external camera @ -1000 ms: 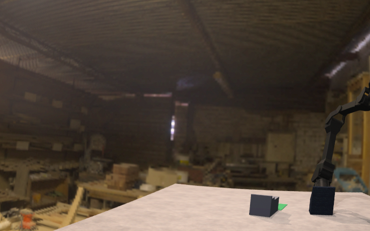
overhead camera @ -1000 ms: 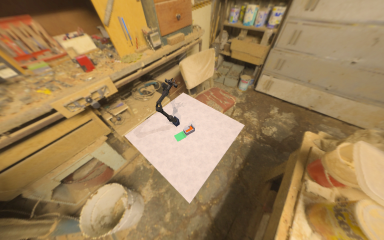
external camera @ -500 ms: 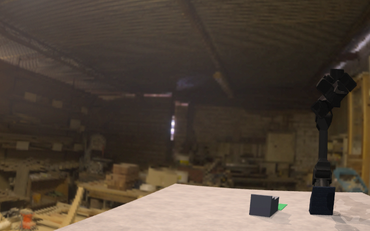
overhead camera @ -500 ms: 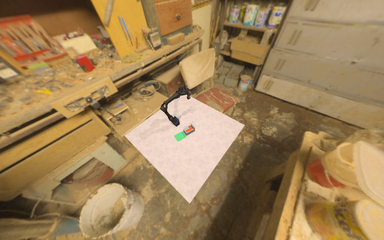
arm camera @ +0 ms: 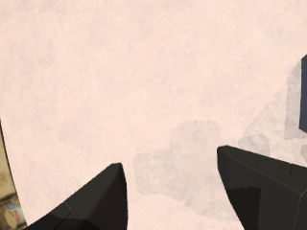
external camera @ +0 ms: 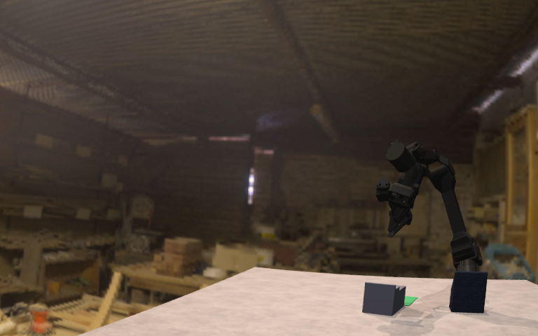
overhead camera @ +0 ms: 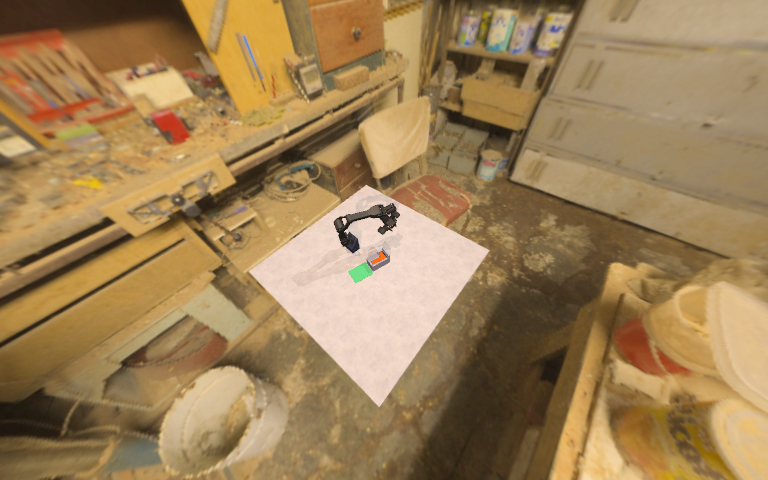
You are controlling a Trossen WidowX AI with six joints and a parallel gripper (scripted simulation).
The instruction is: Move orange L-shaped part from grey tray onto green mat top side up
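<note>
The orange L-shaped part lies 10 mm behind my gripper tip, 170 mm to the right of it and 190 mm below it. The rest, counted from my gripper tip: green mat (70 mm behind, 320 mm to the right, 250 mm below).
</note>
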